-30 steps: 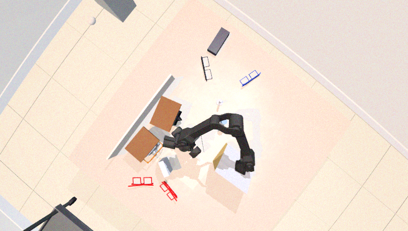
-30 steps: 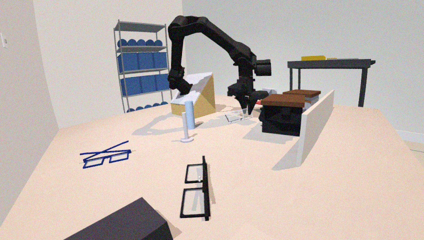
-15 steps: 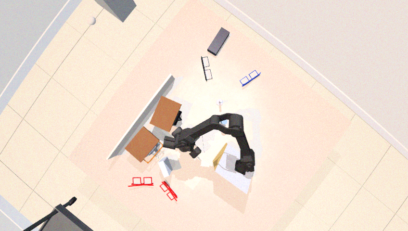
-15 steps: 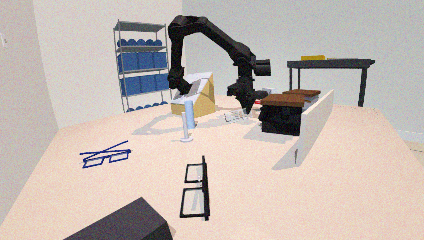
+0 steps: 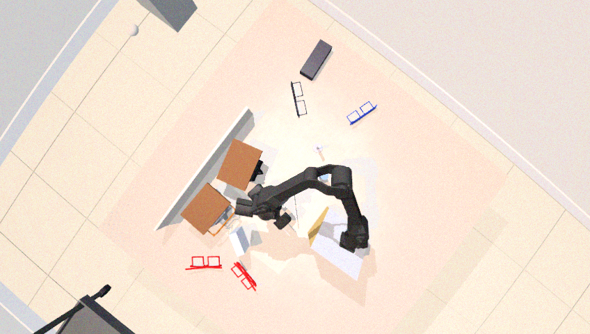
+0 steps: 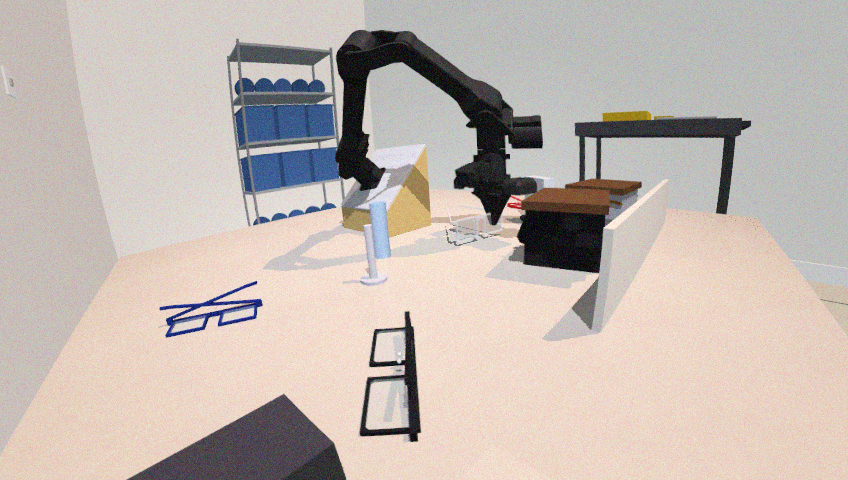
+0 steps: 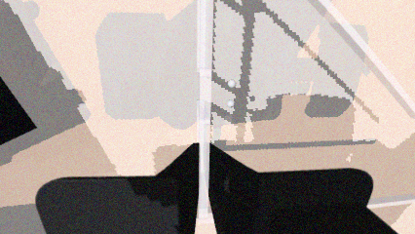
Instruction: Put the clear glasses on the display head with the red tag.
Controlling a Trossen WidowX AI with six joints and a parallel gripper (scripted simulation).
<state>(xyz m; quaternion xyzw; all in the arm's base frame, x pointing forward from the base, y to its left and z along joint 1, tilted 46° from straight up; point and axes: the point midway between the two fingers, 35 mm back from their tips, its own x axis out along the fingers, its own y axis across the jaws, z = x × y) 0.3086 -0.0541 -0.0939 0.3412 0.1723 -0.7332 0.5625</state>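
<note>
Right now my gripper tip is 40 mm past the clear glasses and 10 mm below it. From my gripper tip the other things lie so: light blue post (200 mm to the right, 120 mm behind, 20 mm above); then small white box (190 mm to the left, 40 mm ahead, 30 mm above); then dark display head (150 mm ahead, 80 mm to the right, 30 mm above).
</note>
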